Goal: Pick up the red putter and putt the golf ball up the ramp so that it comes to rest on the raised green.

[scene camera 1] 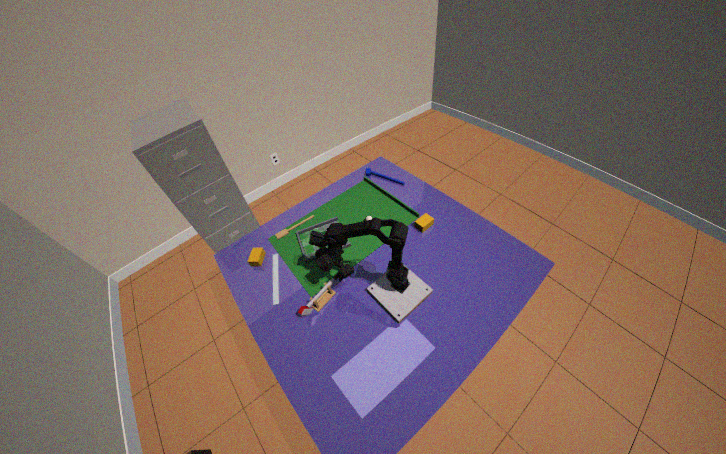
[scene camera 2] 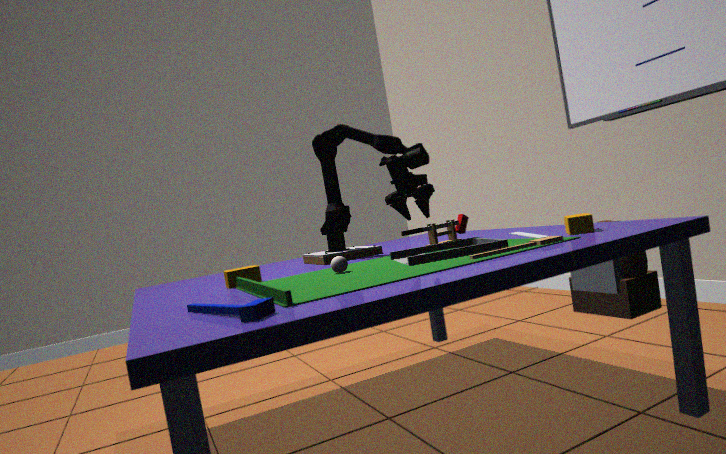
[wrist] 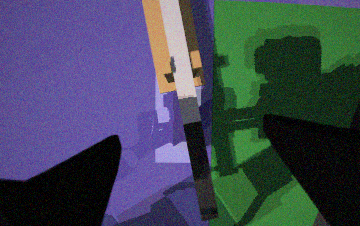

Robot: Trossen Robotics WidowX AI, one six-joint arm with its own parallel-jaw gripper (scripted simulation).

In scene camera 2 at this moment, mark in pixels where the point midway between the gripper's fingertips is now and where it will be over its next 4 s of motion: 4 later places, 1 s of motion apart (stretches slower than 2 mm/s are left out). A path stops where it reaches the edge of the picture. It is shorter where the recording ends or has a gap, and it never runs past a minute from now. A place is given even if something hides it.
My gripper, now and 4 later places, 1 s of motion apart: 418, 218; 420, 231; 421, 239; 416, 214; 394, 214
